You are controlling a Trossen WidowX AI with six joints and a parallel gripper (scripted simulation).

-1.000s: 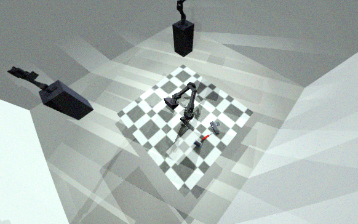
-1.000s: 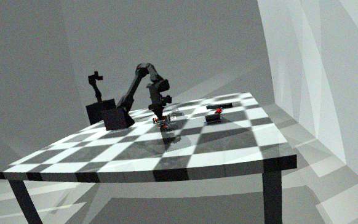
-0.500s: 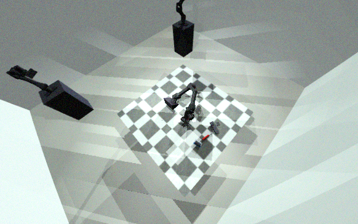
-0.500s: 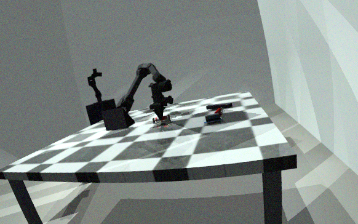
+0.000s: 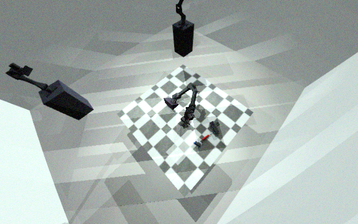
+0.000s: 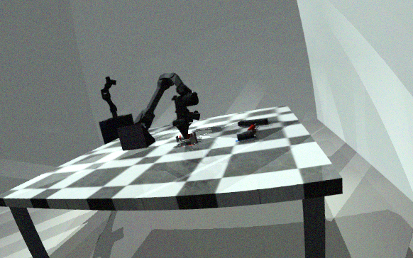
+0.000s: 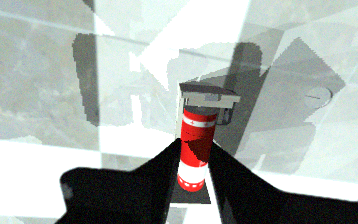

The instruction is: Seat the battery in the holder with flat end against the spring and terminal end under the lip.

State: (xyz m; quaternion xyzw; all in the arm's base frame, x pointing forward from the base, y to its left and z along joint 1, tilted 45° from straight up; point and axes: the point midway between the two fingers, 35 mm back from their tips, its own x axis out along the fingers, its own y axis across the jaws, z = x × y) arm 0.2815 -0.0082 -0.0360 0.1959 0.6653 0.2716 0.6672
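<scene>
Right now the battery is 1 cm above my gripper tip. Round my gripper tip: black bar: 33 cm ahead, 16 cm to the left.
</scene>
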